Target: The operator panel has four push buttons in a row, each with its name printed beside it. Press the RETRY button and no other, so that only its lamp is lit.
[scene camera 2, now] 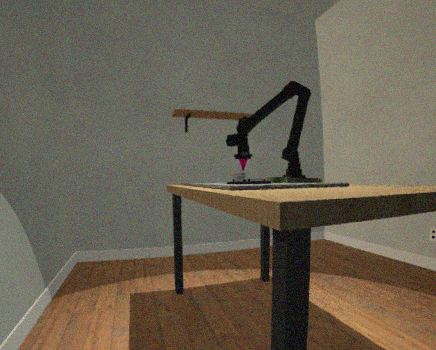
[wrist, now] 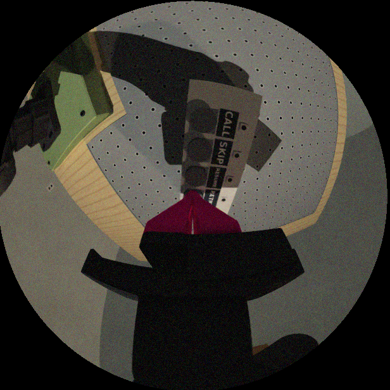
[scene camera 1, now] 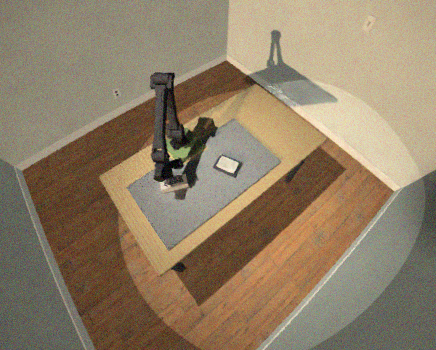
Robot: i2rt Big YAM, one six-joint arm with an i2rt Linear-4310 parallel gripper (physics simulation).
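Places are measured from the arm's base along level axes (x down, y right, z back), in millimetres.
Where they show: gripper, between the fingertips: point(scene camera 2: 243, 171) point(scene camera 1: 167, 178); arm's base, origin of its link: point(scene camera 2: 293, 177) point(scene camera 1: 179, 143).
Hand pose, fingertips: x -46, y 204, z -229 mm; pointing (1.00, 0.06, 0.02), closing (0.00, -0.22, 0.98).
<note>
Each offset is from my fingertips to the top centre of the thing. Level surfaces: height alone.
The operator panel {dx +14, dy -21, dz -28 mm} point(wrist: 250, 102) point(scene camera 1: 174, 187) point(scene camera 2: 240, 176) is a pale box on the grey mat, with four dark round buttons in a row. In the wrist view the labels read CALL point(wrist: 228, 124), SKIP point(wrist: 222, 151), RESUME point(wrist: 217, 177) and RETRY point(wrist: 212, 197), the last partly cut off. My gripper point(wrist: 192, 195) point(scene camera 2: 243, 170) is shut and empty, pointing down. Its magenta tips are at the RETRY end and cover most of the RETRY button; whether they touch it I cannot tell. The small lamps beside the labels look dark, including the RETRY lamp point(wrist: 223, 200).
A dark-framed tablet-like object {dx +44, dy -383, dz -101 mm} point(scene camera 1: 228, 165) lies on the grey perforated mat {dx +70 mm} point(scene camera 1: 210, 195) to the right of the panel in scene camera 1. The green base plate point(scene camera 1: 179, 151) point(wrist: 75, 102) is under the arm's foot. The mat lies on a wooden table point(scene camera 1: 295, 130) point(scene camera 2: 240, 202).
</note>
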